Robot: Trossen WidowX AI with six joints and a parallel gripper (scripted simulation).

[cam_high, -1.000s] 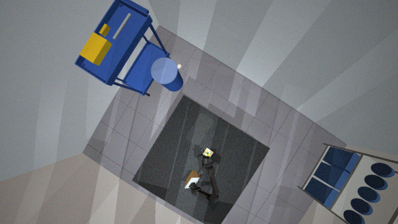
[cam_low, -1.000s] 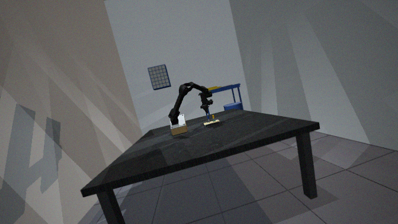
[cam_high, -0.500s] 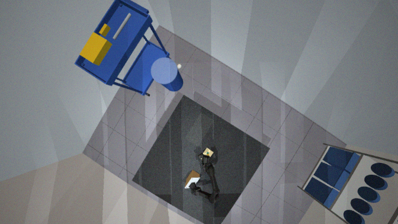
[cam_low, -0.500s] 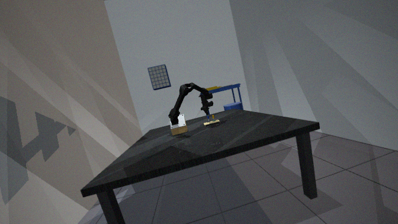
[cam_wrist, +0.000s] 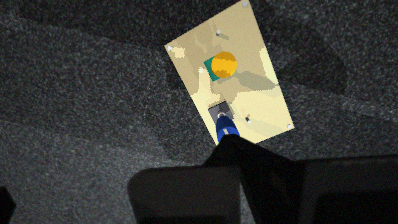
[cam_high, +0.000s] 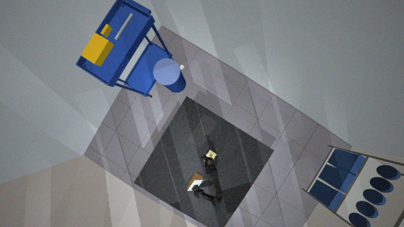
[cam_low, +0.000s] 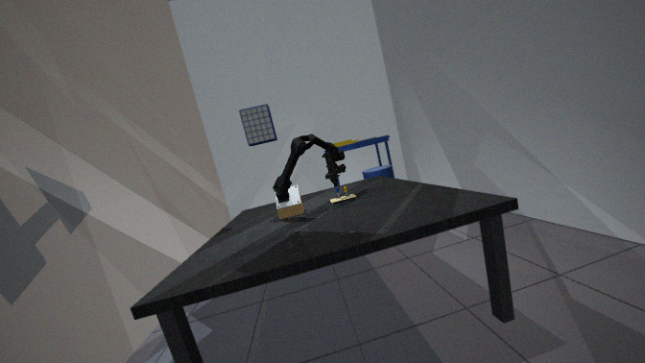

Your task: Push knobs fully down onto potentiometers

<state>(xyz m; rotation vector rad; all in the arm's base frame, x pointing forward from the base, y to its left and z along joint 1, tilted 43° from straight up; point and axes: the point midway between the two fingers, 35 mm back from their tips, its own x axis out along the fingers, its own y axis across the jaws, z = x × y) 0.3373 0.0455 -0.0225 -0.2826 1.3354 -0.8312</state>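
Now: gripper tip 2 cm above the blue knob. Also, from my gripper tip: orange knob (5 cm ahead, 2 cm to the right, 3 cm below).
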